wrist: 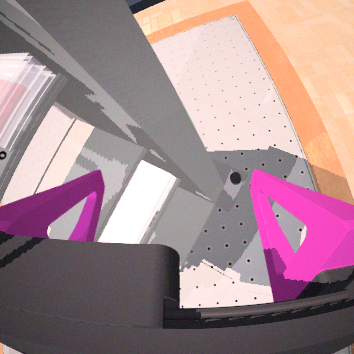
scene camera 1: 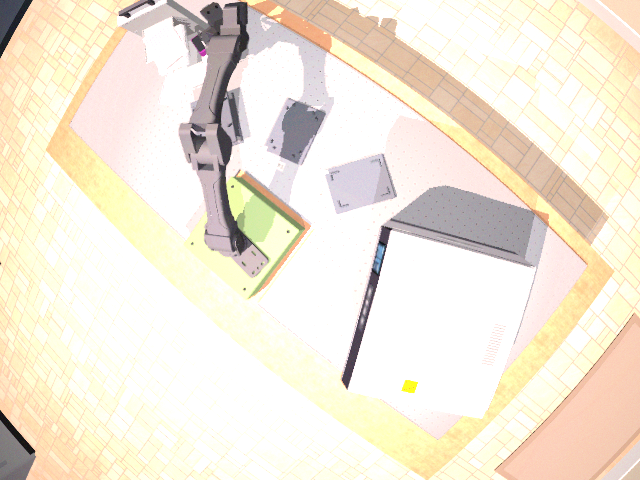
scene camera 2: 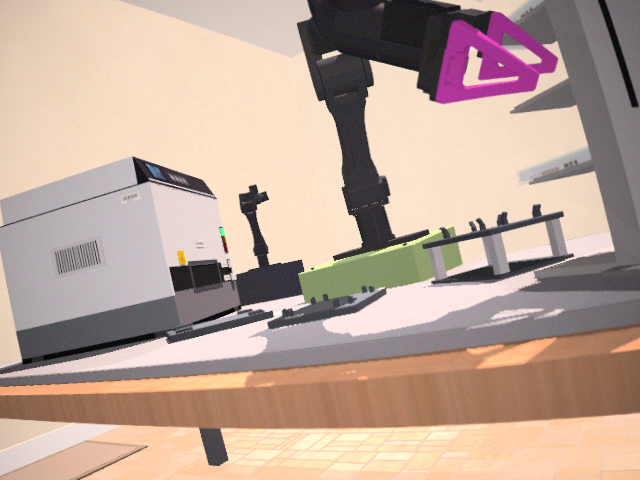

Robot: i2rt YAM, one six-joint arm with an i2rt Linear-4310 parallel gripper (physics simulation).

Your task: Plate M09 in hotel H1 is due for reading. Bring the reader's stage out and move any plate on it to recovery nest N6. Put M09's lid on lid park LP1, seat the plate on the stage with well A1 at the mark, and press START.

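Seen in the pictures: gripper, between the fingertips: [wrist: 176, 177] [scene camera 1: 207, 29] [scene camera 2: 547, 73]; arm's base, origin of its link: [scene camera 1: 235, 243] [scene camera 2: 380, 247].
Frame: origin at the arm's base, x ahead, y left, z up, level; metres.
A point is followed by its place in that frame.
My gripper [scene camera 1: 200, 50] [scene camera 2: 545, 72] {x 0.391, y 0.463, z 0.111 m} [wrist: 176, 177] {x 0.391, y 0.463, z 0.111 m} is open and empty, with magenta fingers. It is raised beside the grey plate hotel [scene camera 2: 617, 217] {x 0.392, y 0.487, z -0.024 m} [wrist: 125, 80] {x 0.391, y 0.486, z 0.173 m}. In scene camera 2, a clear plate [scene camera 2: 560, 166] {x 0.330, y 0.439, z 0.034 m} lies on a hotel shelf below the fingertips. In the wrist view, a stacked clear plate with a red patch [wrist: 11, 97] {x 0.351, y 0.477, z 0.196 m} shows at the upper left; no plate label is readable. The white reader [scene camera 1: 439, 315] {x 0.291, y -0.463, z 0.272 m} [scene camera 2: 87, 258] {x 0.411, y -0.384, z 0.106 m} stands across the table, with a green light lit. Its stage does not show outside. I cannot tell which holder is N6 or LP1.
A flat grey holder with corner brackets [scene camera 1: 361, 183] {x 0.342, y -0.127, z -0.058 m} [scene camera 2: 222, 325] {x 0.368, y -0.072, z -0.062 m} lies near the reader. Another holder [scene camera 1: 310, 121] {x 0.371, y 0.092, z -0.060 m} [scene camera 2: 356, 304] {x 0.373, y 0.188, z -0.061 m} lies beside it. A raised stand [scene camera 2: 516, 226] {x 0.253, y 0.357, z -0.015 m} stands near the hotel. My arm's base stands on a green block [scene camera 1: 279, 232] {x 0.106, y -0.066, z -0.009 m} [scene camera 2: 361, 279] {x 0.132, y 0.031, z -0.047 m}.
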